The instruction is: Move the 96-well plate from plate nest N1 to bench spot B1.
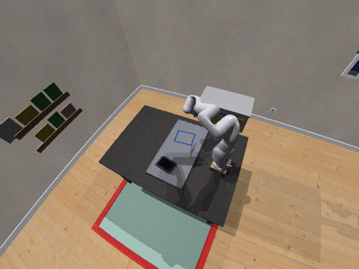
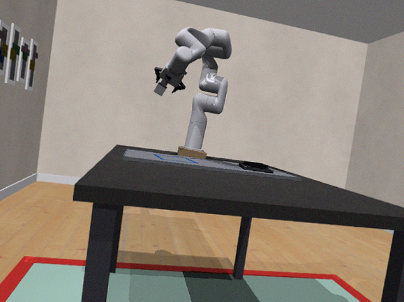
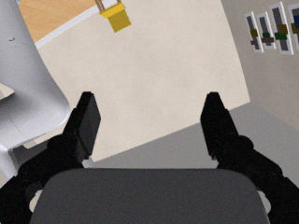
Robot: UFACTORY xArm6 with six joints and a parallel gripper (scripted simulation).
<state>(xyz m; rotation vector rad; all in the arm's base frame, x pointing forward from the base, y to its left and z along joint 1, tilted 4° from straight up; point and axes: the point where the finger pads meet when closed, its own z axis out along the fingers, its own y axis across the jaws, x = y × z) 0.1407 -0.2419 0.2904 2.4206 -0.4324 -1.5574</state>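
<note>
Right now the black 96-well plate is 340 mm ahead of my hand, 370 mm to the left of it and 310 mm below it. From my hand the other things lie so: plate nest N1: 340 mm ahead, 370 mm to the left, 330 mm below.
</note>
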